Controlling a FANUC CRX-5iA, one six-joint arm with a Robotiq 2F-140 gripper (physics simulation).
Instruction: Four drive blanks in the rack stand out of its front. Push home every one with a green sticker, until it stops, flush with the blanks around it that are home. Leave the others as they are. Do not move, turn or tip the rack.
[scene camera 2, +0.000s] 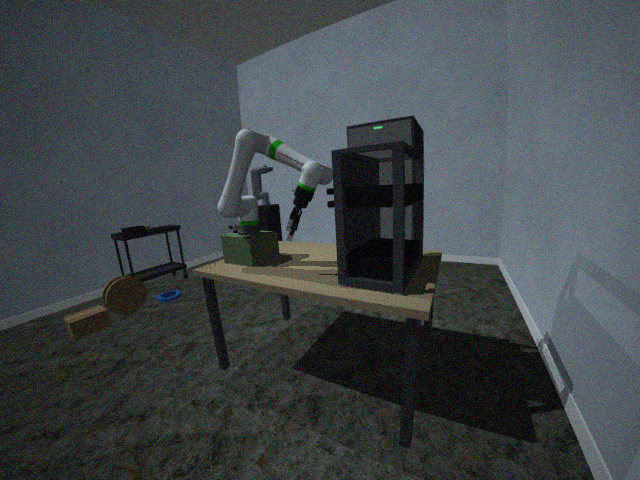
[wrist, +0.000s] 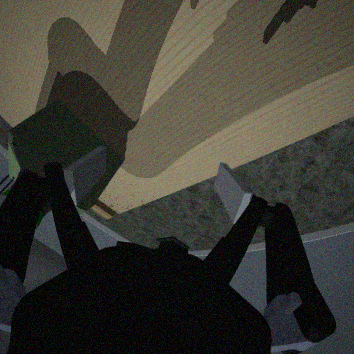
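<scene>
The dark rack stands upright on the table, its front turned toward the robot arm and away from this camera. Two short dark blank ends stand out of its front, one above the other. A dark band of blanks crosses the rack at mid-height. No sticker can be made out on the blanks, and the rack's front face is hidden. My gripper is open and empty, fingers wide apart. It points down over the table, in front of the rack and apart from it. The rack does not show in the wrist view.
A grey box with a green light sits on top of the rack. The arm stands on a green base block on the wooden table. A dark cart stands beyond the table at the left.
</scene>
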